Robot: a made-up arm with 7 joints. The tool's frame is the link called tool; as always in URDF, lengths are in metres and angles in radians. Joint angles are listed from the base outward.
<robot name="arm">
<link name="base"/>
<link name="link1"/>
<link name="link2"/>
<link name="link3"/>
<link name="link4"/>
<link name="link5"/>
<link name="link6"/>
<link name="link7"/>
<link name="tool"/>
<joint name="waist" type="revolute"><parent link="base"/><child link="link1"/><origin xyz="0.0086 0.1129 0.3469" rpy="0.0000 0.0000 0.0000"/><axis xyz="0 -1 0"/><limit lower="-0.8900" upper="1.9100"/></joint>
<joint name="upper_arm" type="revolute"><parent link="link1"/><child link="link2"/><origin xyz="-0.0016 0.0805 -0.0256" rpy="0.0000 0.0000 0.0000"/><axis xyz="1 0 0"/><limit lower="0.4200" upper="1.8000"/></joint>
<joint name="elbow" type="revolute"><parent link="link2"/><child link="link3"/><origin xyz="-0.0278 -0.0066 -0.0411" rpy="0.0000 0.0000 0.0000"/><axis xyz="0 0 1"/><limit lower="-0.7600" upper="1.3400"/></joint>
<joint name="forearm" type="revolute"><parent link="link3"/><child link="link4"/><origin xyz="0.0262 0.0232 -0.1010" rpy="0.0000 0.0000 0.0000"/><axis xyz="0 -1 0"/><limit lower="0.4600" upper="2.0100"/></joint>
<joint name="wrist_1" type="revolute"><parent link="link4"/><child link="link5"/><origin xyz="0.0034 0.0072 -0.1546" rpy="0.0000 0.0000 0.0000"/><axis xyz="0 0 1"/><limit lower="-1.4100" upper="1.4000"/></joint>
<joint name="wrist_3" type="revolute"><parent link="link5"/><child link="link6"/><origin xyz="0.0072 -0.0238 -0.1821" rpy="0.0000 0.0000 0.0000"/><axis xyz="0 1 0"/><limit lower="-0.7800" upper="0.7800"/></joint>
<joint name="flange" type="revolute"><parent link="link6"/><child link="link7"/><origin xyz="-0.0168 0.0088 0.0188" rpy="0.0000 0.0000 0.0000"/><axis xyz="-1 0 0"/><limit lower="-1.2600" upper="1.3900"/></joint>
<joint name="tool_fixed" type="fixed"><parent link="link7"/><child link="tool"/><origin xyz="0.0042 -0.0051 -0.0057" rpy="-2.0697 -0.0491 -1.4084"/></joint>
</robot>
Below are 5 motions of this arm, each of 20 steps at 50 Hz.
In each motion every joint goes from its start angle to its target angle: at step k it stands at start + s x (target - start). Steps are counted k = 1, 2, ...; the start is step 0. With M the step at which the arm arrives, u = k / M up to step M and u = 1 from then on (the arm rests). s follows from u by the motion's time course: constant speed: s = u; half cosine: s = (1 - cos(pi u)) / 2; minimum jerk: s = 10 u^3 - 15 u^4 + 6 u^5.
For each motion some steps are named. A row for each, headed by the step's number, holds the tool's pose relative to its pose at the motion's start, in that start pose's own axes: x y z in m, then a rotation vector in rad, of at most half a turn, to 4 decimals.
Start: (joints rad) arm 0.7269 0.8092 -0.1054 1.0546 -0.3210 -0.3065 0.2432
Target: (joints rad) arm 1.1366 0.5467 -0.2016 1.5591 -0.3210 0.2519 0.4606
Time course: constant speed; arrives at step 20
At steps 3, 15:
3: -0.0104 -0.0082 0.0432 0.0411 -0.0260 0.0080
15: -0.0575 -0.0951 0.1947 0.2308 -0.1232 0.0296

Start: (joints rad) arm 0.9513 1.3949 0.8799 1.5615 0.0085 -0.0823 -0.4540
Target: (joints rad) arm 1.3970 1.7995 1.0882 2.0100 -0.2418 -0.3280 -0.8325
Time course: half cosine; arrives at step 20
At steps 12, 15, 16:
12: -0.1040 -0.0718 0.1871 0.8658 -0.1833 0.4533
15: -0.1295 -0.1185 0.2268 1.1346 -0.2164 0.5769
16: -0.1349 -0.1318 0.2354 1.2040 -0.2225 0.6065

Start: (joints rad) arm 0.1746 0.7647 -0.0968 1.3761 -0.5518 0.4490 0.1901
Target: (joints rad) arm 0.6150 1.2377 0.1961 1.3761 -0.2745 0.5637 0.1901
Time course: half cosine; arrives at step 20
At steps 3, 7, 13, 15, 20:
3: -0.0172 -0.0008 0.0002 -0.0034 -0.0319 0.0272
7: -0.0861 -0.0107 -0.0033 -0.0109 -0.1653 0.1337
13: -0.2185 -0.0643 -0.0338 0.0056 -0.4628 0.3429
15: -0.2505 -0.0862 -0.0481 0.0181 -0.5488 0.3985
20: -0.2836 -0.1148 -0.0676 0.0368 -0.6490 0.4617

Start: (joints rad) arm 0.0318 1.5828 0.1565 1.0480 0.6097 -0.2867 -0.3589
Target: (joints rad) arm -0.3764 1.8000 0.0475 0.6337 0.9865 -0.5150 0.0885
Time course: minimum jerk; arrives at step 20
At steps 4, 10, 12, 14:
4: -0.0018 0.0018 -0.0079 -0.0188 0.0195 -0.0208
10: -0.0245 0.0104 -0.0591 -0.1423 0.1640 -0.1585
12: -0.0377 0.0123 -0.0746 -0.1816 0.2236 -0.2062
14: -0.0499 0.0135 -0.0846 -0.2091 0.2750 -0.2433

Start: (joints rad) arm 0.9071 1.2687 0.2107 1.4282 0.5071 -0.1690 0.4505
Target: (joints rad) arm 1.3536 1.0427 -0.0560 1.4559 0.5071 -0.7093 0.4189
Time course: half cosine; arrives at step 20
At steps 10, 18, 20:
10: 0.0043 0.0141 0.0258 0.3846 0.0536 0.0371
18: 0.0099 0.0241 0.0679 0.7705 0.1202 0.0842
20: 0.0102 0.0244 0.0705 0.7909 0.1241 0.0869

